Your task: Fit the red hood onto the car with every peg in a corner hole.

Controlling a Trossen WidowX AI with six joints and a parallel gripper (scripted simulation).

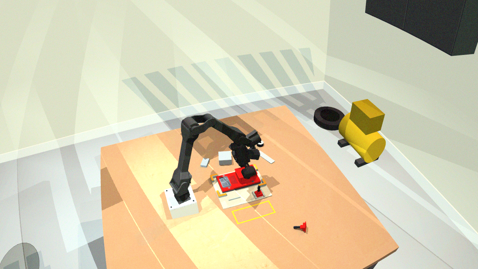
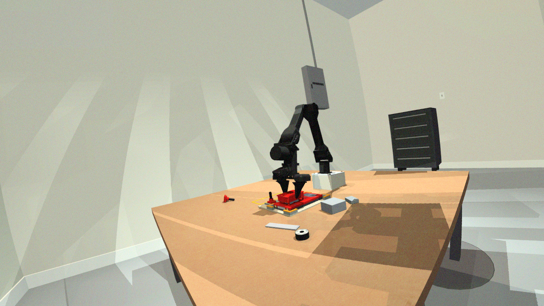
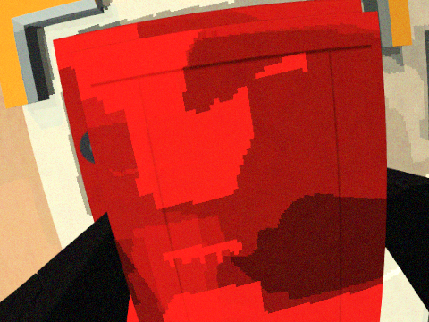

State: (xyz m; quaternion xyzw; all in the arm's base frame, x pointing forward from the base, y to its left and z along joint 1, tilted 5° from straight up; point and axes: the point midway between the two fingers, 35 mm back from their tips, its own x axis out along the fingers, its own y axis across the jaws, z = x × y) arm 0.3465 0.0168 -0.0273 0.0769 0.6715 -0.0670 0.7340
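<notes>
The red hood is 10 mm above my gripper tip. From my gripper tip the other things lie so: grey flat bar 180 mm ahead, 90 mm to the left, 40 mm below; white jig 40 mm behind, 30 mm below, 10 mm to the right; grey engine block 20 mm below, 10 mm to the left.
</notes>
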